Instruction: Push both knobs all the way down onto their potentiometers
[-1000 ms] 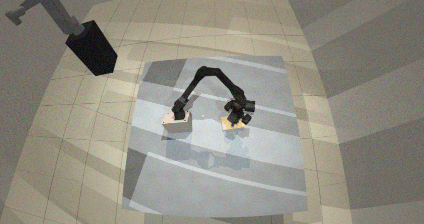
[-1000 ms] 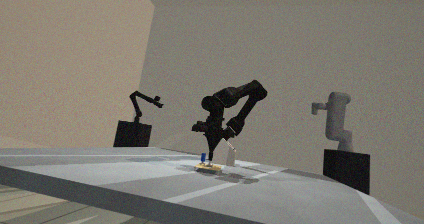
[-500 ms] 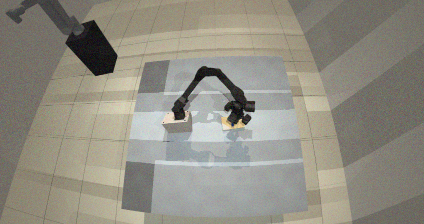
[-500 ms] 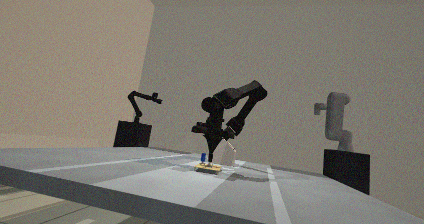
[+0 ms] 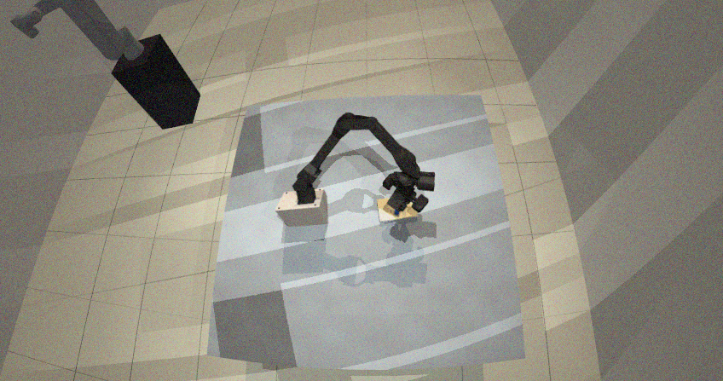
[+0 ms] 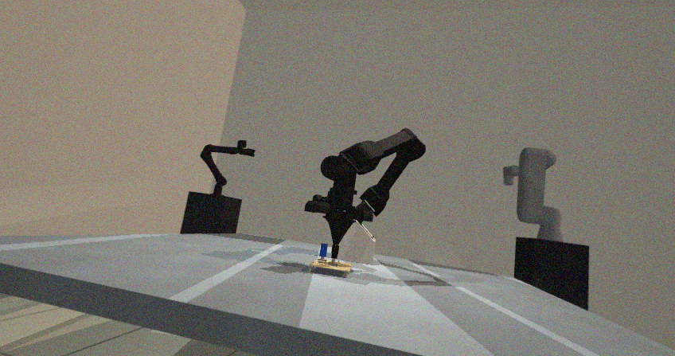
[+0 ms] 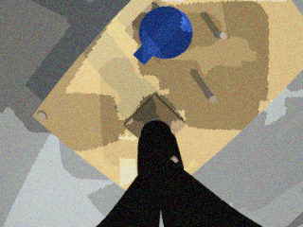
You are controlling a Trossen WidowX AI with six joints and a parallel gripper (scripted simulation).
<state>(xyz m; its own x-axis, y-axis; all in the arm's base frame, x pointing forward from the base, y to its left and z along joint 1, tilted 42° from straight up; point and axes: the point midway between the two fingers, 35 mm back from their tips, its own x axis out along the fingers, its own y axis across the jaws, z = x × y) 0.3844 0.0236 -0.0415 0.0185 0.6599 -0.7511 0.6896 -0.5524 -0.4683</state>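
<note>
Now: the blue knob 4 cm behind my gripper tip, 3 cm to the right of it and 2 cm below it.
</note>
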